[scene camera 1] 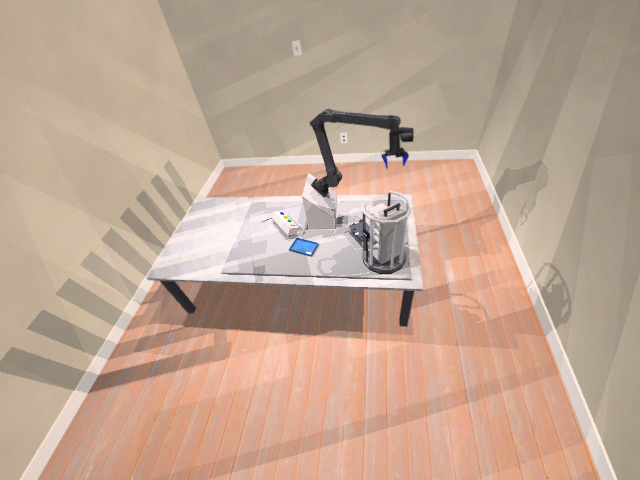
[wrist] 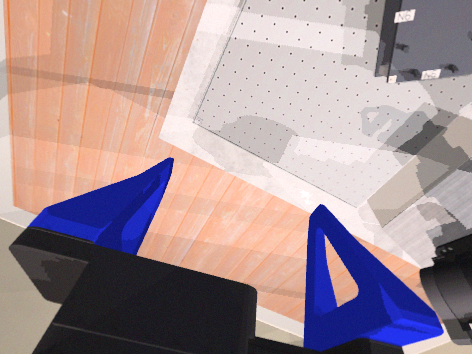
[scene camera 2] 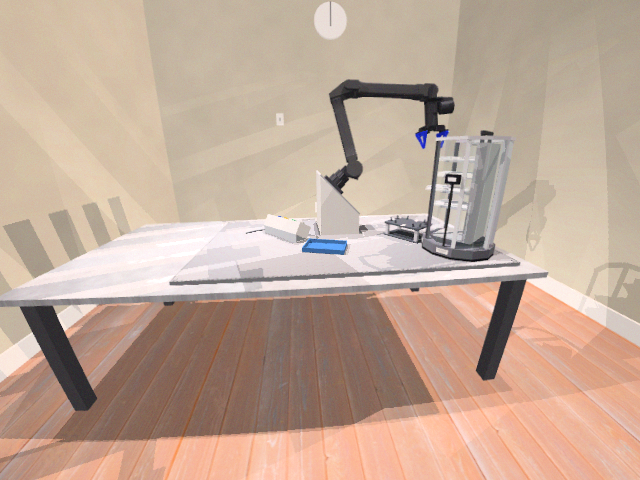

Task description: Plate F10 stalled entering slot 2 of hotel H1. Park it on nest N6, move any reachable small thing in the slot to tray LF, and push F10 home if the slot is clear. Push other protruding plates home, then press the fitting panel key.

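Frame: origin at the arm's base, x ahead, y left, z up, level; millimetres.
Where they show: gripper, fingertip midpoint: (scene camera 1: 395, 167) (wrist: 246, 188) (scene camera 2: 432, 148); arm's base at its link origin: (scene camera 1: 319, 188) (scene camera 2: 332, 186).
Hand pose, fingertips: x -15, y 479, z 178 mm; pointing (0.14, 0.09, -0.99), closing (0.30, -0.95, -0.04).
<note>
Each offset is from my fingertips to the top centre of the thing. "pt": to the spot under its first point. Level surfaces: height alone.
My gripper (scene camera 1: 395, 165) (scene camera 2: 433, 146) (wrist: 246, 188) is open and empty, high above the table's back right, behind and left of the hotel's top. The hotel @(9 mm right, 378 mm ahead, 45 mm up) (scene camera 1: 395, 240) (scene camera 2: 459, 253) is a tall round cage on a dark base at the table's right. Several pale plates are stacked in it; one pale plate (scene camera 2: 434, 188) sticks out to the left in scene camera 2. Its label and the slot's inside cannot be read. The dark pegged nest platform @(151 mm right, 224 mm ahead, 293 mm down) (scene camera 2: 405, 223) (wrist: 435, 40), labelled N6 at one corner, stands left of the hotel. The blue tray @(503 mm right, 381 mm ahead, 351 mm down) (scene camera 1: 303, 246) (scene camera 2: 324, 246) lies mid-table. The key panel @(681 mm right, 223 mm ahead, 285 mm down) (scene camera 1: 292, 229) (scene camera 2: 284, 228) has coloured keys.
The arm's pale wedge base (scene camera 1: 319, 215) (scene camera 2: 336, 214) stands between the key panel and the nest platform. A black post with a small framed sign @(pt 99 mm right, 466 mm ahead, 103 mm down) (scene camera 2: 452, 179) rises at the hotel's front. A black handle @(pt 21 mm left, 417 mm ahead, 39 mm up) (scene camera 1: 391, 209) is on the hotel's top. The perforated board @(368 mm down) (wrist: 310, 95) lies under these things.
</note>
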